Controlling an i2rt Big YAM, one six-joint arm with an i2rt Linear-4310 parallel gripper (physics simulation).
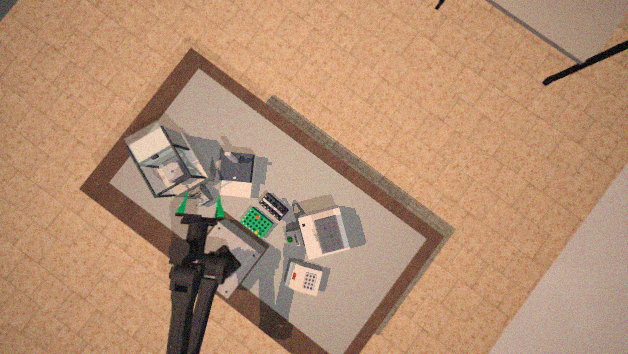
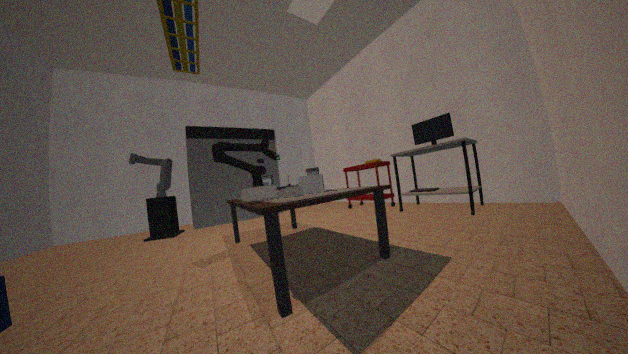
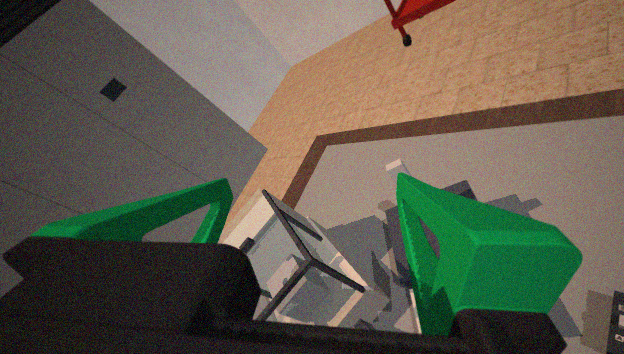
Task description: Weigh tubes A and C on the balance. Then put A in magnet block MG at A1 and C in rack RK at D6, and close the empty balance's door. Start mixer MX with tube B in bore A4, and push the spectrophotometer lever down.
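Frame: origin at the arm's base, x ahead, y left, z up, level; metres.
Where they show: gripper, fingertip midpoint: [image 1: 203,193] [image 2: 276,157] [image 3: 308,185]; arm's base, origin of the base link: [image 1: 225,261] [image 2: 258,186].
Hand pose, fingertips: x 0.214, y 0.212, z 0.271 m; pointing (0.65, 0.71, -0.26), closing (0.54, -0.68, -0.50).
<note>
Each offset is from my fingertips to the top centre of the thing. "spot": to the spot under its first point. Level surfaces: height alone.
My gripper [image 1: 202,199] [image 2: 278,157] [image 3: 308,185] is open, green fingers wide apart with nothing between them, raised above the table beside the balance. The balance [image 1: 149,142] [image 3: 311,261] is a glass box with dark edges at the table's left end; its door state is unclear. A small spot shows on its pan {spot: dx -0.121, dy +0.225, dz -0.239 m} [image 1: 173,171], too small to identify. The green rack {dx -0.024, dy -0.171, dz -0.341 m} [image 1: 249,215] holds an orange-topped and a yellow-topped tube, letters unreadable. The black magnet block {dx +0.085, dy -0.167, dz -0.324 m} [image 1: 273,205] lies beside it. A white device with a grey panel {spot: dx +0.140, dy -0.365, dz -0.236 m} [image 1: 309,235] stands right; which device is the mixer or spectrophotometer is unclear.
A white and dark open-topped device {spot: dx +0.014, dy +0.003, dz -0.327 m} [image 1: 237,189] stands right of the balance. A small unit with a green knob {dx +0.052, dy -0.330, dz -0.297 m} [image 1: 290,239] and a white keypad box {dx -0.021, dy -0.504, dz -0.302 m} [image 1: 298,285] stand farther right. The arm's grey base plate [image 1: 223,240] lies at the table's {dz -0.375 m} [image 1: 135,220] near edge.
</note>
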